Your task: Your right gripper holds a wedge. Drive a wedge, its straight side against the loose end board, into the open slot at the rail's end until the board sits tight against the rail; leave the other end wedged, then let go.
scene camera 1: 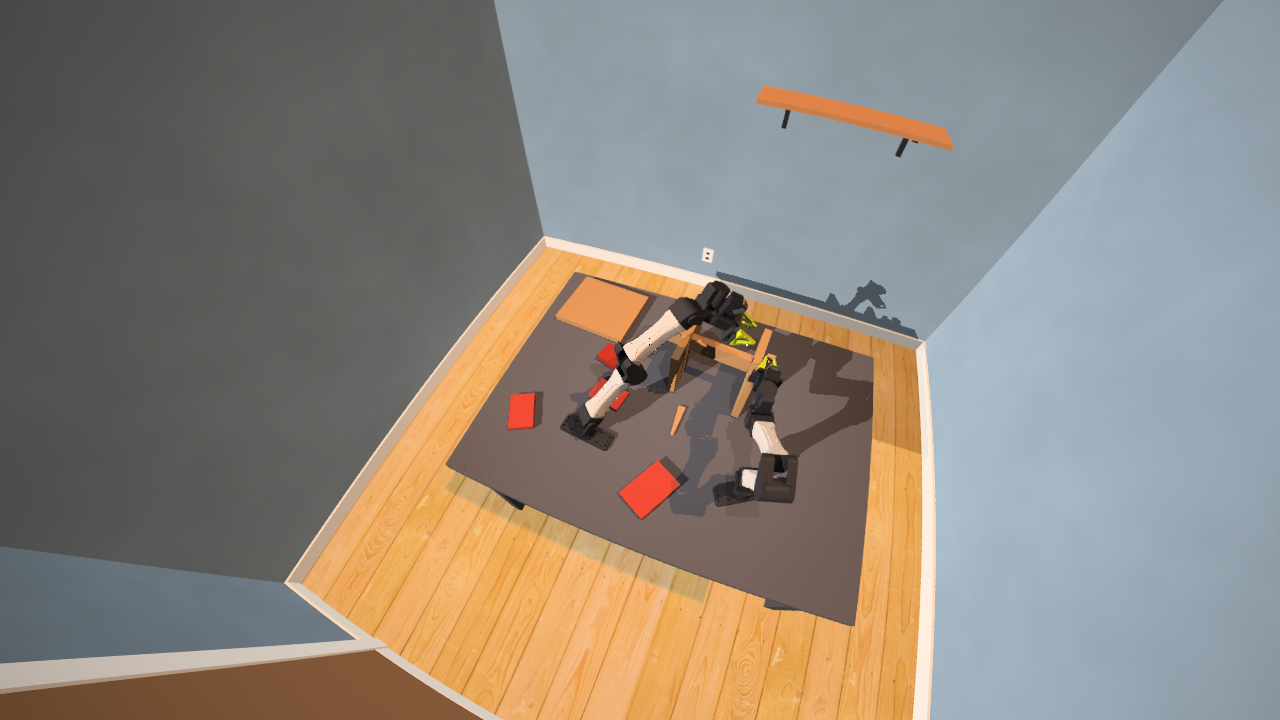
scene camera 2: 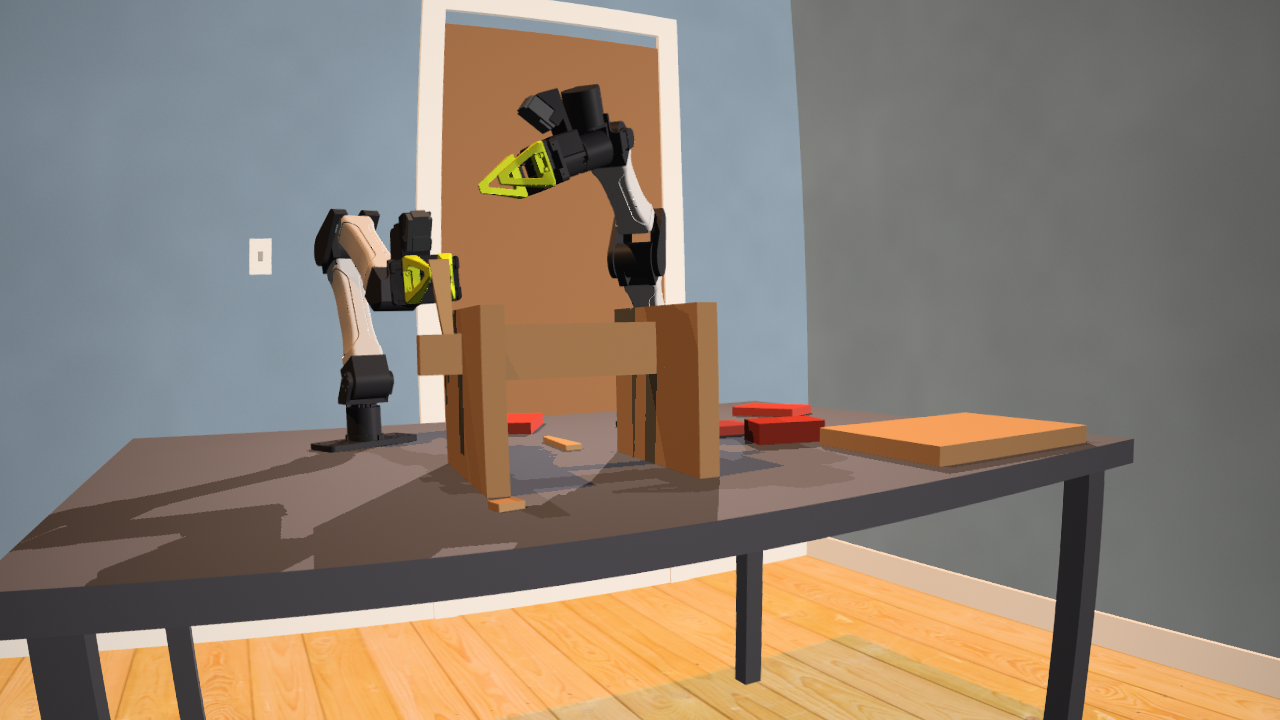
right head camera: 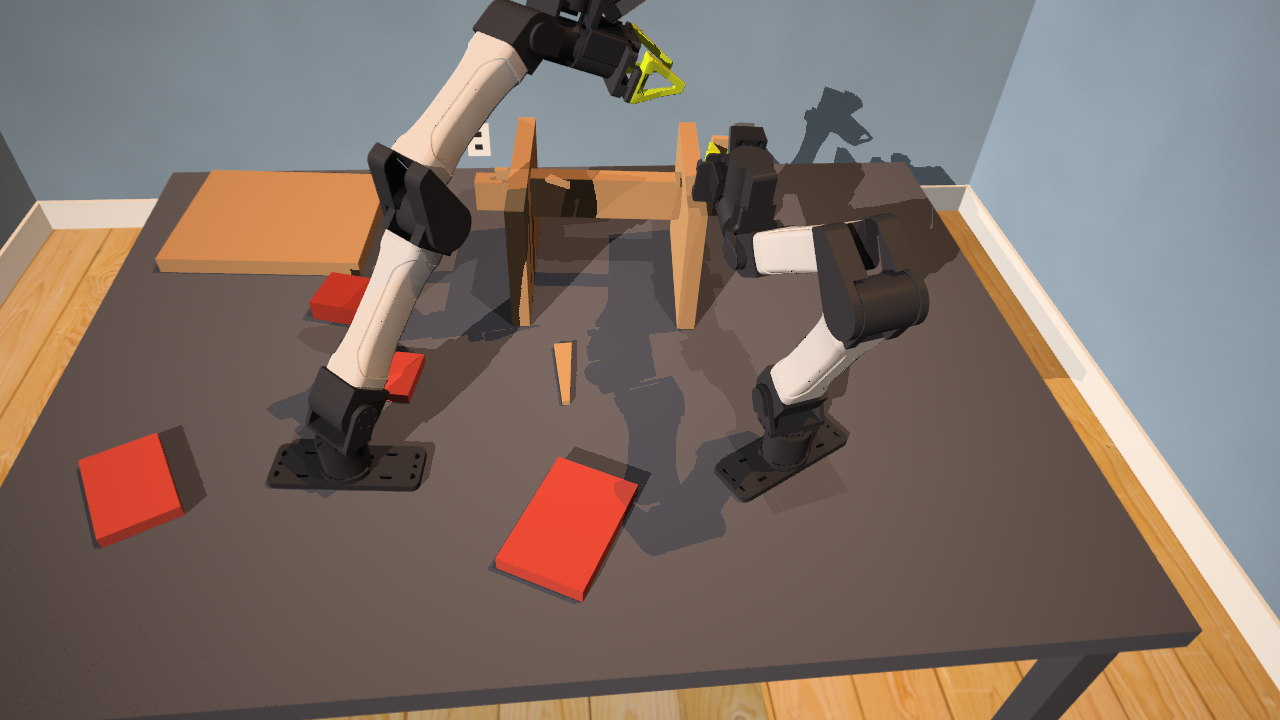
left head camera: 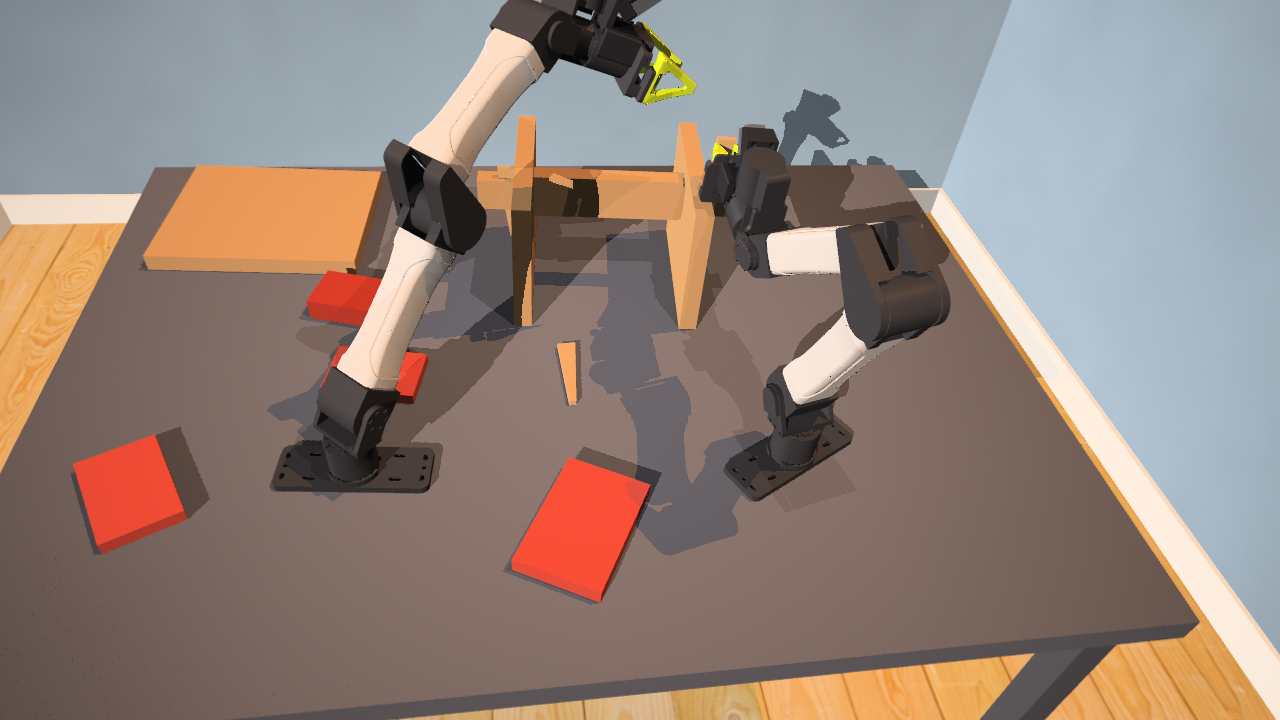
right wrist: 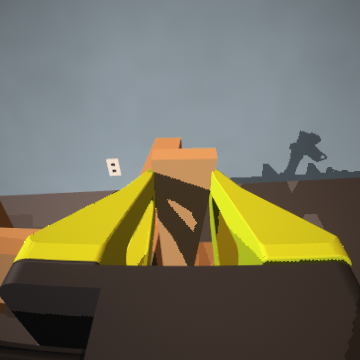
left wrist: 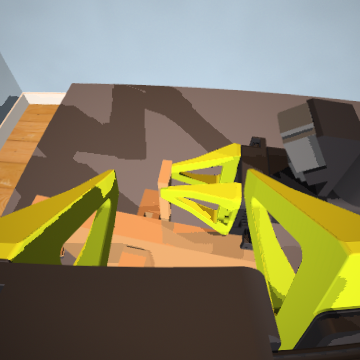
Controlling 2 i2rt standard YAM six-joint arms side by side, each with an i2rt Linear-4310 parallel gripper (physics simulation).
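Places are measured from the left arm's base along level axes (x ahead, y left, z up), in millimetres.
Pixels of known places: left gripper, fingertip midpoint: (scene camera 1: pixel 755 335) (scene camera 2: pixel 488 184) (right head camera: pixel 677 77) (left head camera: pixel 687 78) (left wrist: pixel 180 180); right gripper, fingertip midpoint: (scene camera 1: pixel 770 357) (scene camera 2: pixel 440 271) (right head camera: pixel 719 145) (left head camera: pixel 724 146) (right wrist: pixel 182 179) (left wrist: pixel 162 180); left arm's base, origin of the base link: (scene camera 1: pixel 587 432) (right head camera: pixel 349 469) (left head camera: pixel 356 471); right arm's base, origin of the base link: (scene camera 1: pixel 741 492) (scene camera 2: pixel 365 444) (right head camera: pixel 781 456) (left head camera: pixel 789 455).
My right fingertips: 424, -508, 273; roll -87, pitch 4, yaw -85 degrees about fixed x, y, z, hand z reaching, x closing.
Note:
Ahead of a thing's pixels: the offset from my right fingertips to its top centre, as dx, dy, dz. "spot": to the spot under its first point. Level surfaces: height alone.
My right gripper (scene camera 2: pixel 438 275) (right wrist: pixel 182 179) is shut on a tan wedge {+0, +1, +17} (scene camera 2: pixel 442 300) (right wrist: pixel 184 166), held upright with its thick end up. In scene camera 2 the wedge's thin end meets the rail's protruding end {spot: +42, -13, -110} (scene camera 2: pixel 436 355), just outside the loose end board {+26, +35, -51} (left head camera: pixel 690 223) (right head camera: pixel 687 223) (scene camera 2: pixel 484 402). How deep its tip sits in the slot, and any gap between board and rail {+24, +172, -73} (left head camera: pixel 637 197) (scene camera 2: pixel 581 349), I cannot tell. The other end board {+22, +305, -51} (left head camera: pixel 523 241) (scene camera 2: pixel 687 394) stands at the rail's far end. My left gripper is open and empty above the rail.
A spare wedge {-230, +222, -264} (left head camera: pixel 570 372) (right head camera: pixel 563 372) lies in front of the frame. A small wooden piece {+234, +29, -264} (scene camera 2: pixel 506 505) lies at the loose board's foot. Several red blocks {-469, +777, -255} (left head camera: pixel 130 492) {-515, +204, -251} (left head camera: pixel 581 528) and a large tan board {+136, +758, -245} (left head camera: pixel 268 219) lie on the table {dz -272} (left head camera: pixel 805 608).

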